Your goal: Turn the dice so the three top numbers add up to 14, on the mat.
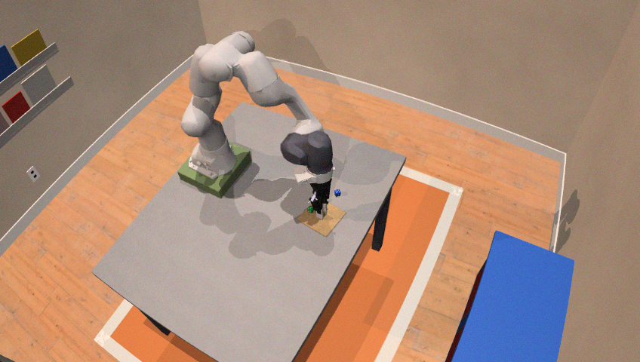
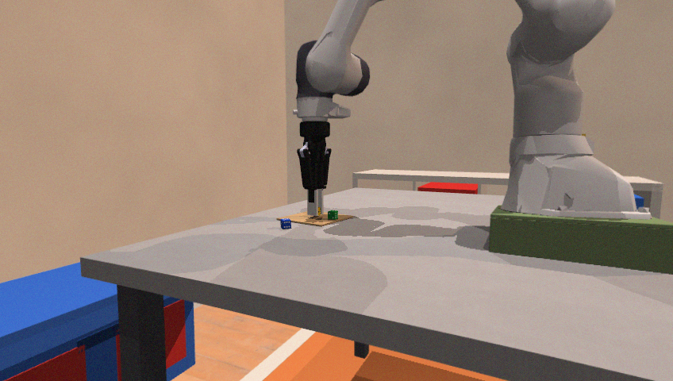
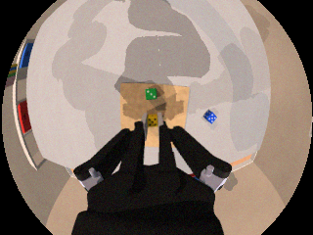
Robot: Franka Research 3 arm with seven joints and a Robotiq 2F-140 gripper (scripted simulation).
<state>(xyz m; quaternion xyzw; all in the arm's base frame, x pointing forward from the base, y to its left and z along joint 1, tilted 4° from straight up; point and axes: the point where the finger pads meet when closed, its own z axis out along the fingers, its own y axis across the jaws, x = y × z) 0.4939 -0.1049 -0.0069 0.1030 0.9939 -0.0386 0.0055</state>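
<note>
Now: the yellow die 2 cm below my hand. Round my hand: tan mat (4 cm below); then blue die (12 cm to the left, 3 cm below, 3 cm ahead); then green die (5 cm behind, 3 cm below, 1 cm to the left).
</note>
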